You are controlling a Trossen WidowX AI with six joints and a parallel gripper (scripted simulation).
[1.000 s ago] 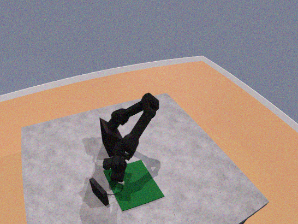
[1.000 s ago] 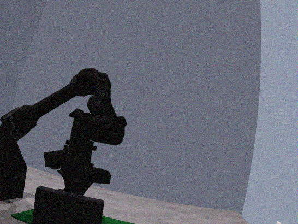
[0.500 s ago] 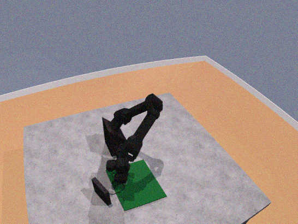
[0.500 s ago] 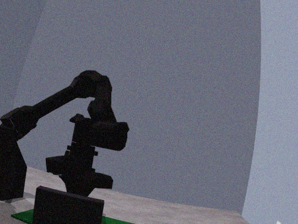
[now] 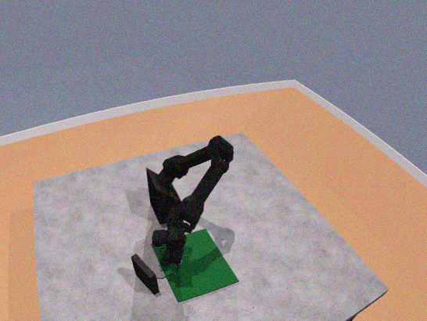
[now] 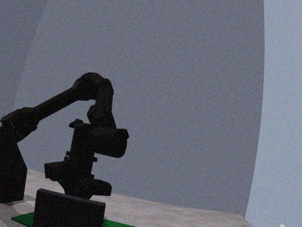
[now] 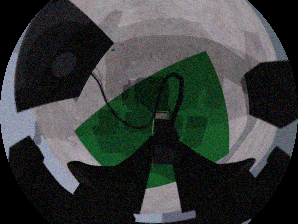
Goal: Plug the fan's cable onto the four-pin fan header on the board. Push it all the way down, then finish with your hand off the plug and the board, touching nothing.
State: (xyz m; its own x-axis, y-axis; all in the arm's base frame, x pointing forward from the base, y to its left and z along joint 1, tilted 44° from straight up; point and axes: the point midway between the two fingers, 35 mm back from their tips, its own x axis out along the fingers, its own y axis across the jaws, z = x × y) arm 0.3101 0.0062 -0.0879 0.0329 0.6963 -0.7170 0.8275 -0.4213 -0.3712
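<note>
Right now the white four-pin header is 4 cm below my gripper tip. Also, from my gripper tip: black plug: 1 cm above; then green board: 3 cm ahead, 5 cm to the left, 6 cm below; then black fan: 5 cm ahead, 14 cm to the right, 2 cm above.
</note>
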